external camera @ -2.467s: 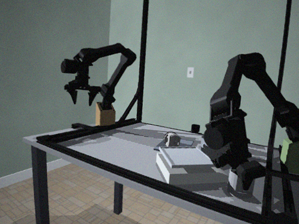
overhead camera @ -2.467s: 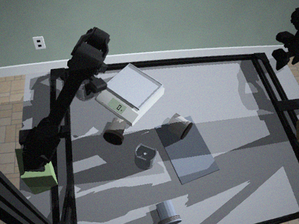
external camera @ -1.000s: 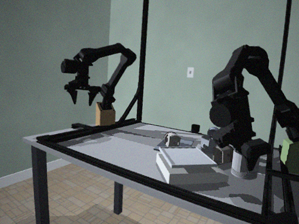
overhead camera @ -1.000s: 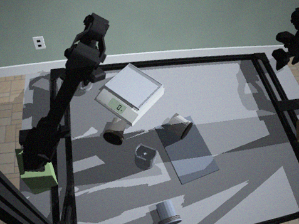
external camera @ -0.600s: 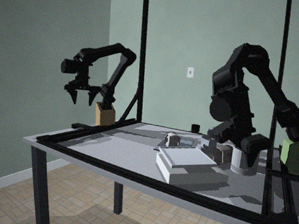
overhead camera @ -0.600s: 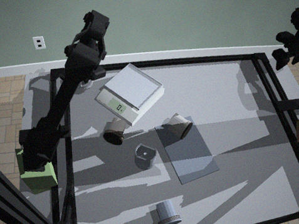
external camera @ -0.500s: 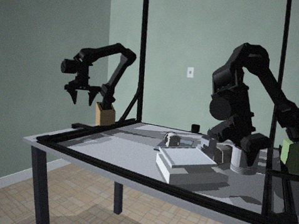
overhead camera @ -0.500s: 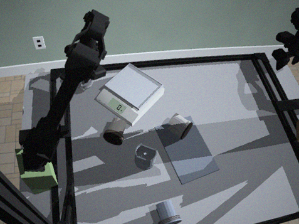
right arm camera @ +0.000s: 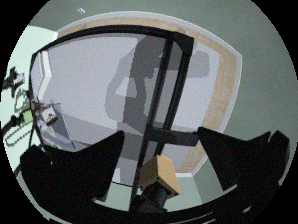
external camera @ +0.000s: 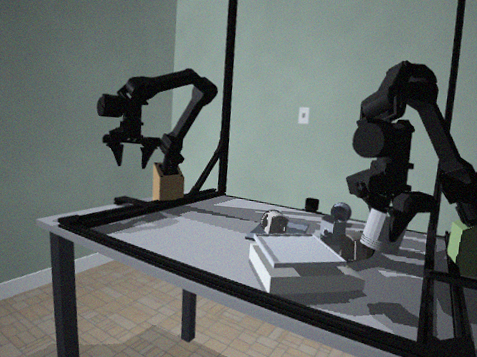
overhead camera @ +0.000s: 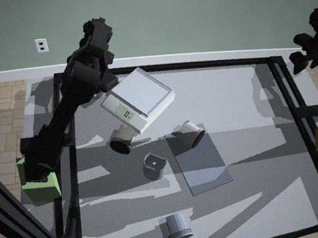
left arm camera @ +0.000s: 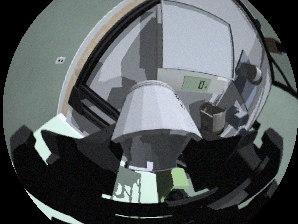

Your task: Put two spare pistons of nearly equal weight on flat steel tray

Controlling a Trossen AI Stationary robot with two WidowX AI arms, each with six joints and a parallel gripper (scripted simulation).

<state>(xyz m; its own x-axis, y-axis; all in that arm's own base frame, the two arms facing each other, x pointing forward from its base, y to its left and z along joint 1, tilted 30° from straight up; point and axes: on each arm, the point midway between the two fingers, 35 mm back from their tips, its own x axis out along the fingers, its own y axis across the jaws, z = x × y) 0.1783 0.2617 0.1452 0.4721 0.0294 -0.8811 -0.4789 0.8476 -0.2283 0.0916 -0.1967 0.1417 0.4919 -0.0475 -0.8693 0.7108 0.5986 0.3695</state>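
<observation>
My left hand is 250 mm past the flat steel tray, 320 mm to the left of it and 150 mm above it. Round my left hand: white scale (10 mm ahead, 170 mm to the right, 100 mm below).
</observation>
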